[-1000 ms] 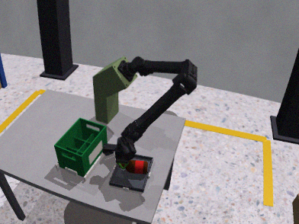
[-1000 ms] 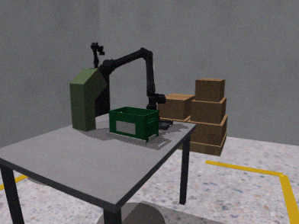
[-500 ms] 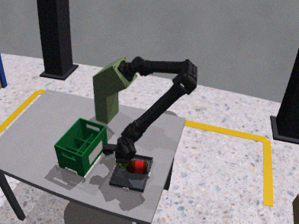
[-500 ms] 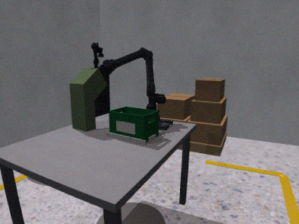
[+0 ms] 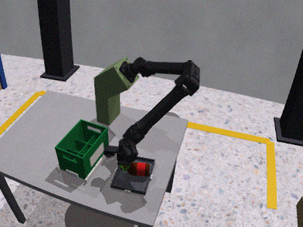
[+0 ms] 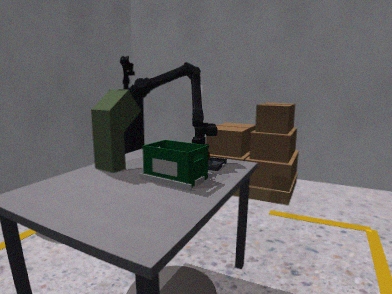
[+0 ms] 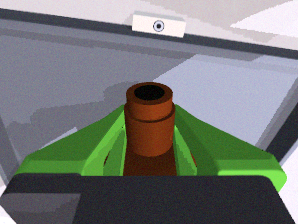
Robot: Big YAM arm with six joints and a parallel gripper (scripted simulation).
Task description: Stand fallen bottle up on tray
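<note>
My gripper is now 10 mm past the brown bottle and 50 mm to the right of it. Round my hand: green crate: 20 mm behind, 260 mm to the right, 40 mm above; dark tray: 50 mm to the left, 30 mm below.
</note>
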